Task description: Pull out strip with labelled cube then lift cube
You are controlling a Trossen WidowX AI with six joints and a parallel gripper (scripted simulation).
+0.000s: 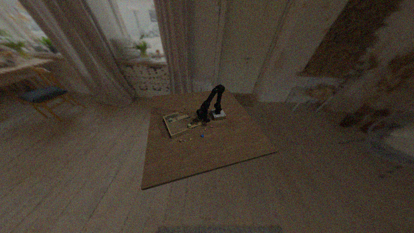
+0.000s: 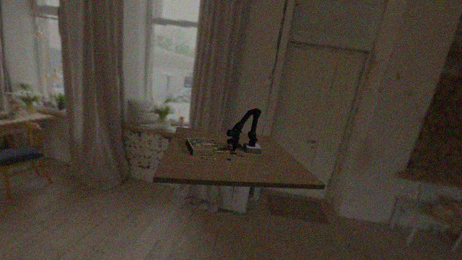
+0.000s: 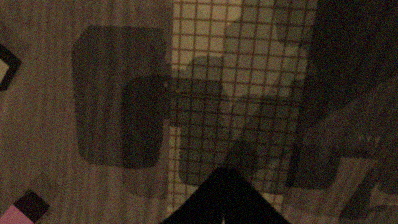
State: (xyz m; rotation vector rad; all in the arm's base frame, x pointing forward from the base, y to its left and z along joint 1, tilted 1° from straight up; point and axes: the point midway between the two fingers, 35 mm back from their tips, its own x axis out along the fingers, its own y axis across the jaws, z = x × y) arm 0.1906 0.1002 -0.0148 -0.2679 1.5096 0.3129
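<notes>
Right now the pale gridded strip is 90 mm ahead of my gripper tip and 30 mm to the left of it.
</notes>
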